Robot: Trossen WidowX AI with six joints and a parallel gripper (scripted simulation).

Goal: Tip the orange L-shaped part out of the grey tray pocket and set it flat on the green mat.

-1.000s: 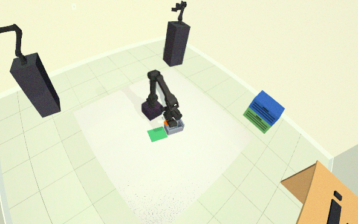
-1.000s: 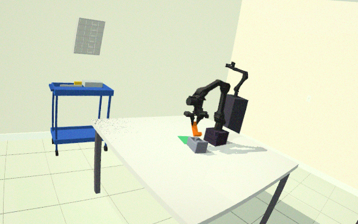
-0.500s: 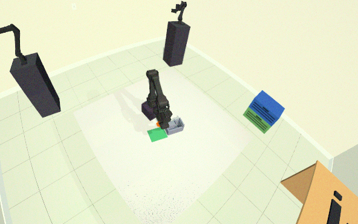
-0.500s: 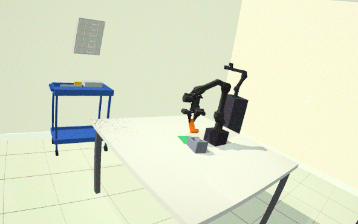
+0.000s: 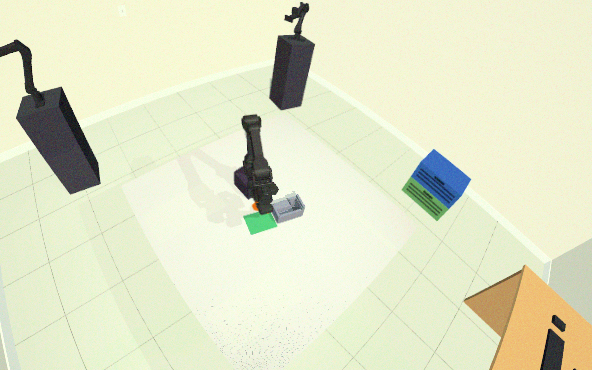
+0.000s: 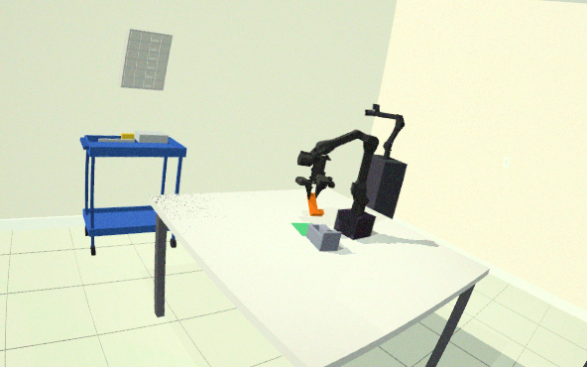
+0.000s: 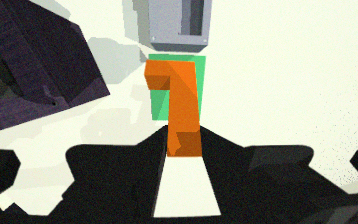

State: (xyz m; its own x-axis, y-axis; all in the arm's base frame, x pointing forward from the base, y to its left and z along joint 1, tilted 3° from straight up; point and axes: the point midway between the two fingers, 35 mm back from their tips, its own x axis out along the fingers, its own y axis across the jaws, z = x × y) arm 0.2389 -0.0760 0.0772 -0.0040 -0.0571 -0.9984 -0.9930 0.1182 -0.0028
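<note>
My gripper tip is now 160 mm above the green mat and 20 mm to the right of it. The rest, counted from my gripper tip: orange L-shaped part 30 mm to the left, 30 mm below, 10 mm behind.
</note>
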